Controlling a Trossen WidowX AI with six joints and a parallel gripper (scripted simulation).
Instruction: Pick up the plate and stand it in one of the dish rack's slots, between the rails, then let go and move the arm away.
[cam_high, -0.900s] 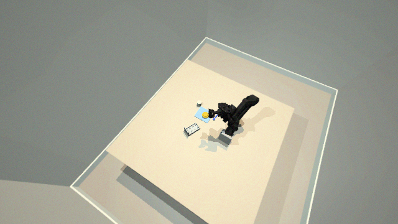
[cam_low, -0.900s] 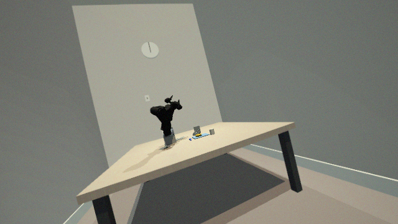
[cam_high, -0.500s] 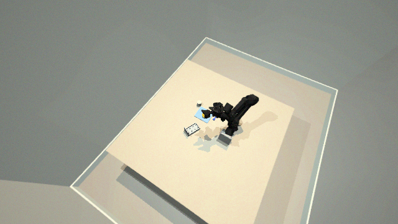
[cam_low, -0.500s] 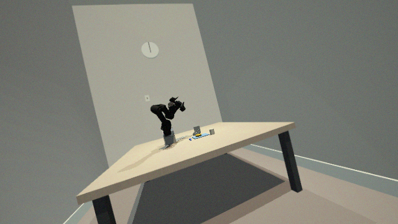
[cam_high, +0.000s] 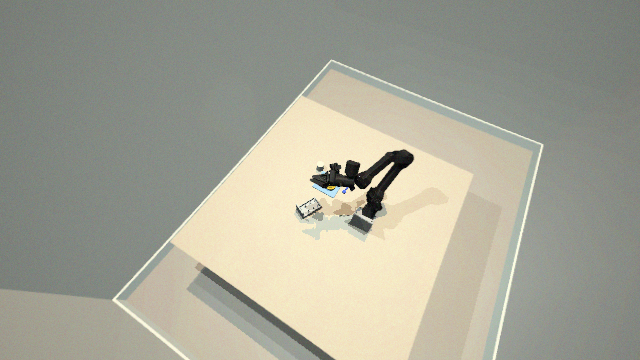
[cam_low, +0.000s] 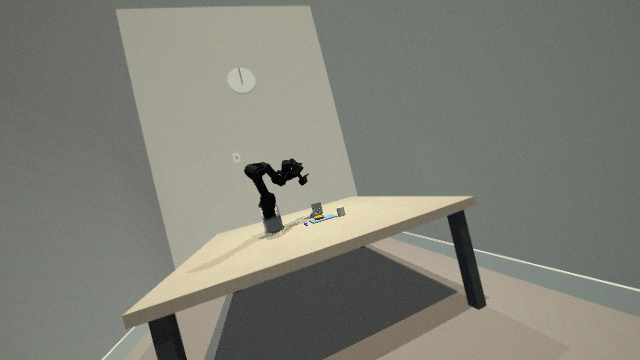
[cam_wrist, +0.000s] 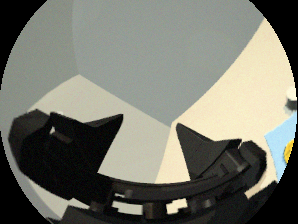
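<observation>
My gripper tip is 32 cm above the yellow plate, 17 cm to the left of it and 5 cm past it. The rest, counted from my gripper tip: blue utensil: 33 cm below, 19 cm to the right, 15 cm behind; then light blue mat: 33 cm below, 18 cm to the right, 3 cm behind; then grey dish rack: 31 cm below, 2 cm to the left, 1 cm ahead.
</observation>
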